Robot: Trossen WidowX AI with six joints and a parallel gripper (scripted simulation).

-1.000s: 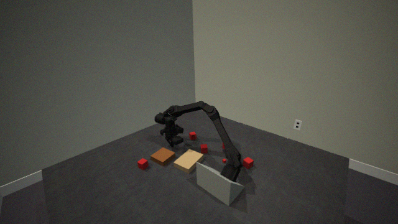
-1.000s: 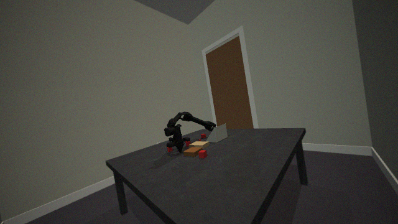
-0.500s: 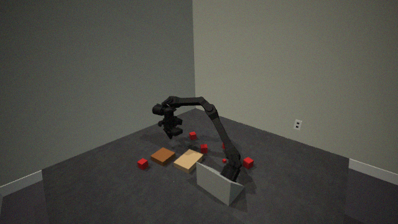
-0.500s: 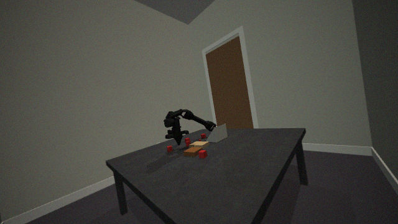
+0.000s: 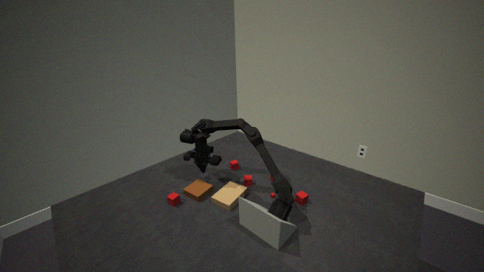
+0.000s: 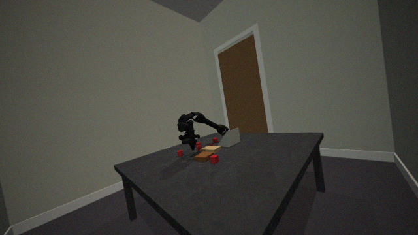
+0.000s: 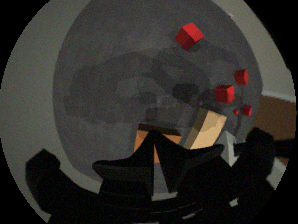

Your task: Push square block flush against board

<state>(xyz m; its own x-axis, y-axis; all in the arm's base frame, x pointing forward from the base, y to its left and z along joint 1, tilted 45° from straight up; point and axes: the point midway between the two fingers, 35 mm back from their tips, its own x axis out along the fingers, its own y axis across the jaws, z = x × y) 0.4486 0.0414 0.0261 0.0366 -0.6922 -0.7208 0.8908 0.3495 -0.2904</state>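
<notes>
Now: the square block 70 mm to the left of my gripper tip, 50 mm below it and 40 mm behind it. From my gripper tip the other things lie so: board 180 mm behind, 50 mm below, 10 mm to the right.
</notes>
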